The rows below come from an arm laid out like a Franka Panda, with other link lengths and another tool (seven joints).
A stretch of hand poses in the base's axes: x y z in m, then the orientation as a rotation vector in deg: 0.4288, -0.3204, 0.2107, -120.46, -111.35, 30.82; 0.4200, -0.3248, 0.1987, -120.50, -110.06, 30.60; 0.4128, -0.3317, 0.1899, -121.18, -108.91, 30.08; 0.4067, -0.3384, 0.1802, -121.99, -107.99, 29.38; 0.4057, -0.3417, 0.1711, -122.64, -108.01, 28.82; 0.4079, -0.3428, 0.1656, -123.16, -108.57, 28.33; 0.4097, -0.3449, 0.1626, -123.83, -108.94, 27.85; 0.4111, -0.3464, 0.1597, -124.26, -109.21, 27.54; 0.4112, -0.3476, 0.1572, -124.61, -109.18, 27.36
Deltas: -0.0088, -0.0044, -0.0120, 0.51, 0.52, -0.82; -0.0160, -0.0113, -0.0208, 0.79, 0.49, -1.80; -0.0221, -0.0180, -0.0305, 1.02, 0.20, -2.70; -0.0231, -0.0213, -0.0396, 0.96, -0.40, -2.95; -0.0209, -0.0224, -0.0451, 0.77, -1.16, -2.83; -0.0191, -0.0245, -0.0481, 0.54, -1.90, -2.87; -0.0177, -0.0260, -0.0510, 0.39, -2.40, -2.87; -0.0176, -0.0272, -0.0535, 0.29, -2.65, -3.02
